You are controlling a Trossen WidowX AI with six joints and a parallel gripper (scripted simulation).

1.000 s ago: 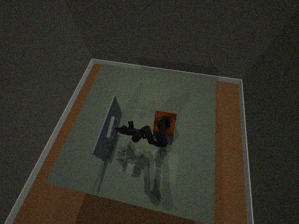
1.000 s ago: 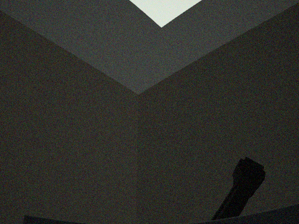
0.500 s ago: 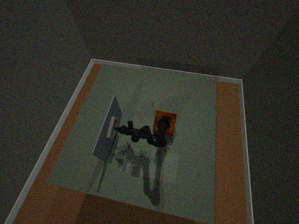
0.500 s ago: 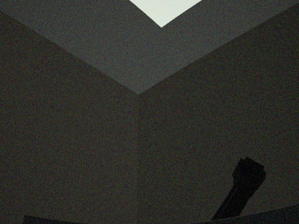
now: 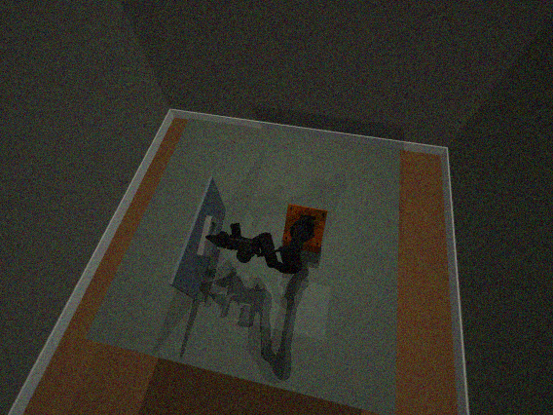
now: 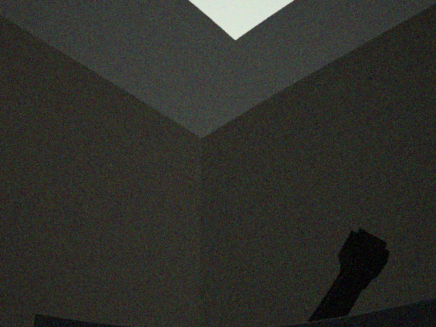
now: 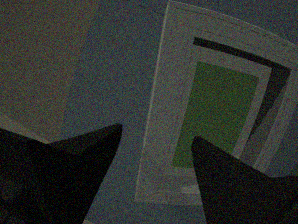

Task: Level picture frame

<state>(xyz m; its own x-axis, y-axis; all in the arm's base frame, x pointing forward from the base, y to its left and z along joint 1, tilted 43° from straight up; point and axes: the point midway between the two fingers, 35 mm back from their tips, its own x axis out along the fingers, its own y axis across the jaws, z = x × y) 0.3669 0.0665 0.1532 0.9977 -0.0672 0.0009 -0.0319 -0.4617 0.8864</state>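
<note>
Now: the picture frame 5 cm below my gripper tip, 2 cm to the right of it and 2 cm ahead of it. Round my gripper tip: wall panel (6 cm below, 3 cm ahead, 1 cm to the right).
</note>
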